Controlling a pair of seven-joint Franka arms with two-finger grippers.
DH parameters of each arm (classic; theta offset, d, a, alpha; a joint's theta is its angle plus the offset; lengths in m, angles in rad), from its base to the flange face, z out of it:
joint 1: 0 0.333 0 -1.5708
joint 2: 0 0 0 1.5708
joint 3: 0 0.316 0.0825 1.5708
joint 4: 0 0 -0.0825 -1.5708
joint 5: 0 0.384 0 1.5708
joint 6: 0 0 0.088 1.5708
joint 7: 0 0.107 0 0
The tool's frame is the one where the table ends.
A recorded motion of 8 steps. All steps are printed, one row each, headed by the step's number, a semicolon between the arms.
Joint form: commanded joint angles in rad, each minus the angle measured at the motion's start. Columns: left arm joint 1, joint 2, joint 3, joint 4, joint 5, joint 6, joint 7; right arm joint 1, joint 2, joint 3, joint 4, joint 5, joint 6, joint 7.
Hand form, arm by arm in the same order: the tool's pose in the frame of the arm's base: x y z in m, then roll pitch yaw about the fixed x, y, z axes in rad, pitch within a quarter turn. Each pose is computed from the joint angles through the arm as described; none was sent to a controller.
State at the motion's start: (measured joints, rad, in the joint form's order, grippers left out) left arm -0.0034 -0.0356 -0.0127 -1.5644 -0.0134 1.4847 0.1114; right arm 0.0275 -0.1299 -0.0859 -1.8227 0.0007 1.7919 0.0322
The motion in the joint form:
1: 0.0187 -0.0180 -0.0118 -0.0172 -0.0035 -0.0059 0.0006; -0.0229 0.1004 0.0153 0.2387 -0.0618 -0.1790 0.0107
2: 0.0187 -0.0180 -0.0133 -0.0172 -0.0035 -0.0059 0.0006; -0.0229 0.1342 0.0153 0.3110 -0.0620 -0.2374 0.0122
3: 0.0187 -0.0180 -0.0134 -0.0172 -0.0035 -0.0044 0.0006; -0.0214 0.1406 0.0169 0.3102 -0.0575 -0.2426 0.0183
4: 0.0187 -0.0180 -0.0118 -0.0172 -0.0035 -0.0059 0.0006; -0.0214 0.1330 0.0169 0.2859 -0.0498 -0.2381 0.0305
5: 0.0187 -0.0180 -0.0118 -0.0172 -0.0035 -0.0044 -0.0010; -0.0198 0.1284 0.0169 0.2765 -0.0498 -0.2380 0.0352
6: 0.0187 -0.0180 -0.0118 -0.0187 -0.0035 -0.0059 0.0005; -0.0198 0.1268 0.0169 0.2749 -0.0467 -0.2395 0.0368
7: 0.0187 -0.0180 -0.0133 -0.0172 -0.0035 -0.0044 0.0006; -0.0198 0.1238 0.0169 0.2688 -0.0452 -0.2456 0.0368
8: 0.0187 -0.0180 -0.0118 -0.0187 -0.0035 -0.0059 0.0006; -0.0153 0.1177 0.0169 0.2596 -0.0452 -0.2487 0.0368
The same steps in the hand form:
1: 0.5282 -0.0072 0.6406 3.1206 0.0472 -0.1228; 0.5482 -0.0432 0.6385 3.0850 -0.0607 -0.1064
2: 0.5282 -0.0080 0.6406 3.1207 0.0472 -0.1243; 0.5532 -0.0431 0.6487 3.0818 -0.0412 -0.1113
3: 0.5283 -0.0080 0.6407 3.1209 0.0457 -0.1243; 0.5548 -0.0409 0.6443 3.0855 -0.0290 -0.1145
4: 0.5282 -0.0072 0.6406 3.1206 0.0472 -0.1228; 0.5528 -0.0401 0.6374 3.0933 -0.0170 -0.1264
5: 0.5283 -0.0072 0.6408 3.1208 0.0457 -0.1211; 0.5514 -0.0392 0.6356 3.0933 -0.0125 -0.1295
6: 0.5281 -0.0072 0.6399 3.1204 0.0486 -0.1227; 0.5507 -0.0389 0.6355 3.0965 -0.0108 -0.1311
7: 0.5283 -0.0080 0.6407 3.1209 0.0457 -0.1242; 0.5491 -0.0387 0.6338 3.0975 -0.0015 -0.1313
8: 0.5281 -0.0072 0.6399 3.1204 0.0486 -0.1228; 0.5469 -0.0362 0.6325 3.0975 0.0047 -0.1270

